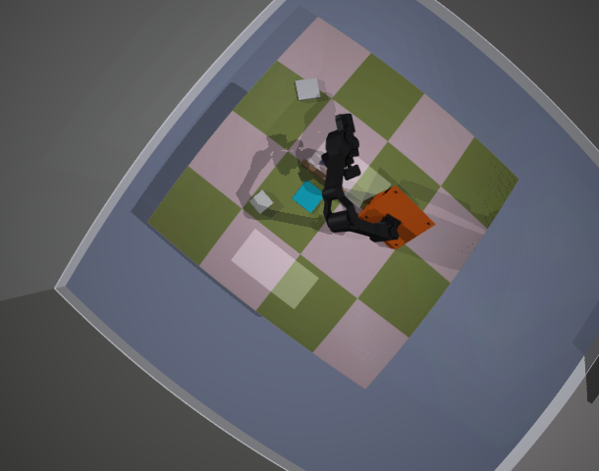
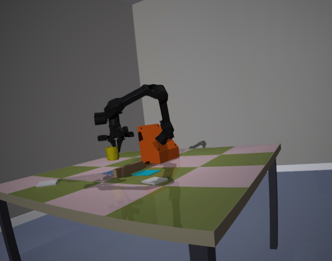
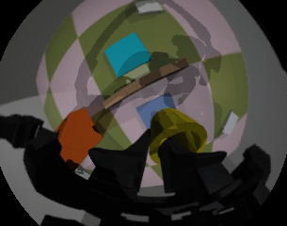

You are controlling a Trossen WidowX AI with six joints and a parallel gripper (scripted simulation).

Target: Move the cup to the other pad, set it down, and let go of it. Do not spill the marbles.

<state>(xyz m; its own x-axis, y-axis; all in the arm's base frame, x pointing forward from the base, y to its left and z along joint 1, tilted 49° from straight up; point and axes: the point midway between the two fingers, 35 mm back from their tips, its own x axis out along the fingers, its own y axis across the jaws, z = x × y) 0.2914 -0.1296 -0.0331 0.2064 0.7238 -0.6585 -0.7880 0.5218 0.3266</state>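
My gripper tip is 40 mm short of the cyan pad, 180 mm to the right of it and 110 mm above it. The rest, counted from my gripper tip: yellow cup: 20 mm ahead, 20 mm to the right; then blue pad: 20 mm ahead, 30 mm to the right, 110 mm below; then wooden bar: 30 mm ahead, 80 mm to the left, 90 mm below.
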